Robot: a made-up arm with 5 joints.
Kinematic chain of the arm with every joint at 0, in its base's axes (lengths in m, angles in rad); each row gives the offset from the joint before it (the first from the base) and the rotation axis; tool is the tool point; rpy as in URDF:
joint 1: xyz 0.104 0 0.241 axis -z
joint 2: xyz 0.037 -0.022 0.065 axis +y
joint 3: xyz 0.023 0 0.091 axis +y
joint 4: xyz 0.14 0 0.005 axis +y
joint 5: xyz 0.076 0.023 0 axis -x
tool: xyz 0 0 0 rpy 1.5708 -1.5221 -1.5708
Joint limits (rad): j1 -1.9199..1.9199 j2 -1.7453..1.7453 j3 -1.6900..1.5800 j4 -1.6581..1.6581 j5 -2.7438..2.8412
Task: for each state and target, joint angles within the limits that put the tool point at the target. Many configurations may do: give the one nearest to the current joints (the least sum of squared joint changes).
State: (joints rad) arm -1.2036 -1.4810 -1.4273 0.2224 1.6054
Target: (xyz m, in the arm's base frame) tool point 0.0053 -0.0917 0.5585
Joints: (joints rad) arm -0.7561 -1.0215 -1.1451 0.2828 1.6054
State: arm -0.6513 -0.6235 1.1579 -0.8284 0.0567
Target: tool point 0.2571 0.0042 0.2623
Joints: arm -0.0209 -0.3081 1.5800 -1.2052 0.0567
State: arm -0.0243 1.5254 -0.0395 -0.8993 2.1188
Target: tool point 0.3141 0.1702 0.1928
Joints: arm -0.6772 1.1933 -0.0638 -1.1174 2.1188
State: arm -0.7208 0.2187 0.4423 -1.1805 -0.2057
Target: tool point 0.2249 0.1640 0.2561
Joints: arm -0.9306 0.2642 1.0169 -1.2943 -0.2057
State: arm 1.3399 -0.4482 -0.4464 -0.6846 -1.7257
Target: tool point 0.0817 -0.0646 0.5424
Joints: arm 1.9178 -0.8004 0.1706 -1.3404 -1.7257
